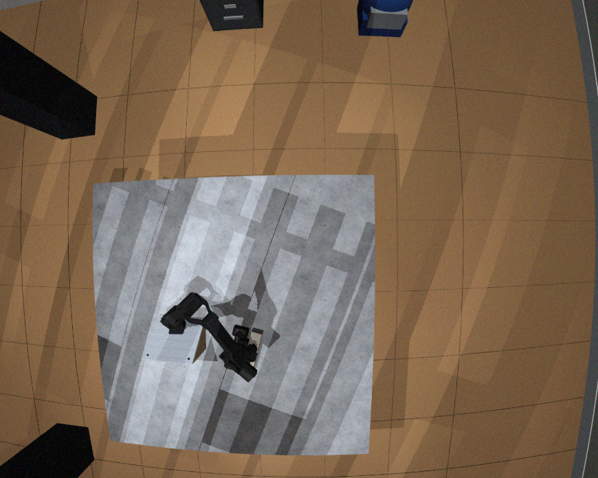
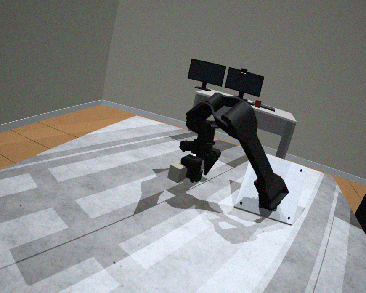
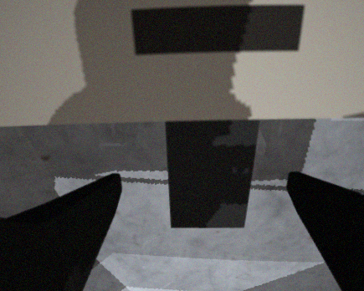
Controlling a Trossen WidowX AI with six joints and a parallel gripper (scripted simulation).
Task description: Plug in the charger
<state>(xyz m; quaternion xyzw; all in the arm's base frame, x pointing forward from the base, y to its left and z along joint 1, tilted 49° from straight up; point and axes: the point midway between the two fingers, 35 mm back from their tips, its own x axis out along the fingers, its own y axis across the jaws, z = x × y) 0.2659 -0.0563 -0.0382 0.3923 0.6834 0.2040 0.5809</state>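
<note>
Now: the two-prong charger 40 mm ahead of my gripper tip, 10 mm to the right of it and 10 mm above it.
</note>
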